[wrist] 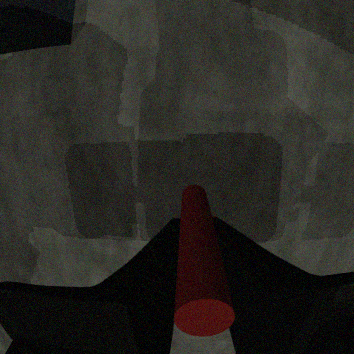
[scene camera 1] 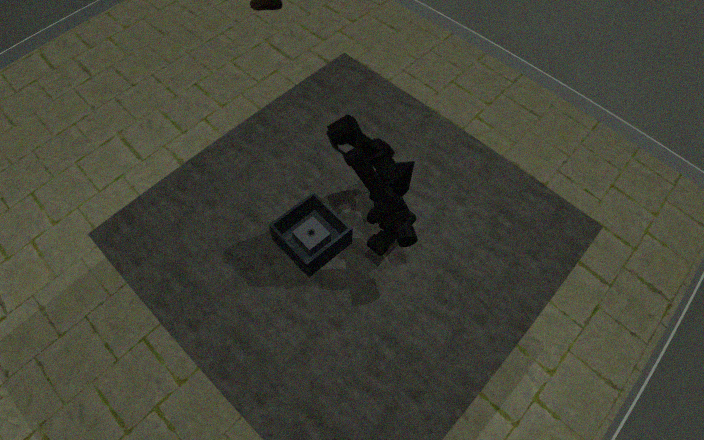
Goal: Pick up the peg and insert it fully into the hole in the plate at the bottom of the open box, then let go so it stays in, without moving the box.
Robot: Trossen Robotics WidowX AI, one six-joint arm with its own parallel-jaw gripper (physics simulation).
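Places are measured from the arm's base along level axes (x ahead, y left, z up), in centimetres.
Pixels of known places: gripper, fingertip midpoint: (wrist: 194, 225) (scene camera 1: 387, 243); arm's base at its link origin: (scene camera 1: 391, 174).
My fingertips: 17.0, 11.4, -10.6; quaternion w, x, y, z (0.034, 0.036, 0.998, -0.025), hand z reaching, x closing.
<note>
For each thing: its top centre in the pictures, then the offset to it from my fingertips, as dx, dy, dz. "*": a spot on its surface instead. Level surfaces: height alone.
- red cylindrical peg at its top centre: (wrist: 197, 319) -0.2, -0.7, +5.9
- dark open box at its top centre: (scene camera 1: 310, 226) +13.7, -21.2, +7.6
- light square plate at its top centre: (scene camera 1: 311, 232) +13.7, -21.2, +3.9
- small dark hole at a spot on its surface: (scene camera 1: 311, 232) * +12.9, -21.8, +2.2
- dark square mat at its surface level: dz -2.2
The red cylindrical peg (wrist: 201, 260) shows in the wrist view with its round near end at the bottom. My gripper (wrist: 194, 225) is shut on the peg, with a black finger against each side. The dark open box (scene camera 1: 333, 254) (wrist: 35, 30) stands left of the arm in the scene view; a corner part of it shows at the upper left of the wrist view. The light square plate (scene camera 1: 312, 242) lies inside the box, with a small dark hole (scene camera 1: 311, 232) at its middle. The peg is not discernible in the scene view. Whether its far end touches the floor is unclear.
The black arm (scene camera 1: 381, 184) rises beside the box, a short gap from its right side. Both stand on a dark square mat (scene camera 1: 441, 311) with yellowish paving (scene camera 1: 67, 171) around it. Arm shadows cross the mat. A dark shoe (scene camera 1: 265, 4) shows at the far top edge.
</note>
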